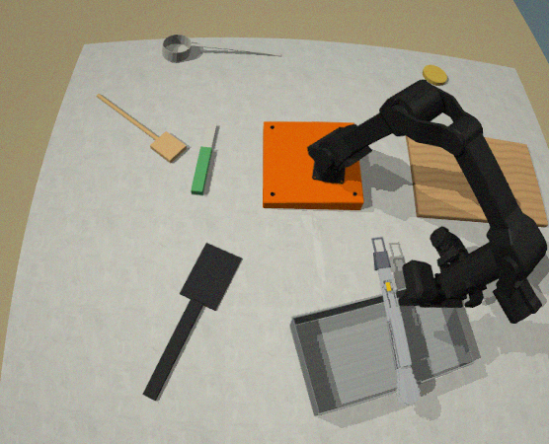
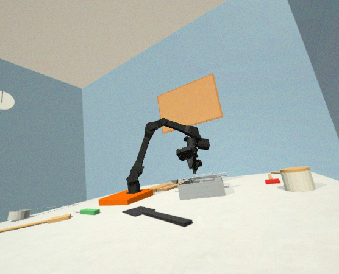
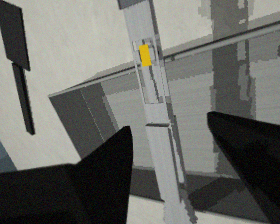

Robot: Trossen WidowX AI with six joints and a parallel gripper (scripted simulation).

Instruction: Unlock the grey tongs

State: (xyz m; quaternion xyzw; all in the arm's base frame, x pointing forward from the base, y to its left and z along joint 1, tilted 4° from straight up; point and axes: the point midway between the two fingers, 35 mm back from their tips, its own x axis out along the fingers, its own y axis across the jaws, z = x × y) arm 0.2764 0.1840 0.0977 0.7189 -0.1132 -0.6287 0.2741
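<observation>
Now: gripper tip 4 cm past the yellow lock piece, 3 cm to the left of it and 3 cm above it. Round my gripper tip: roasting tin: 6 cm ahead, 2 cm to the right, 7 cm below; black spatula: 5 cm ahead, 37 cm to the right, 9 cm below; wooden board: 37 cm behind, 20 cm to the left, 9 cm below.
</observation>
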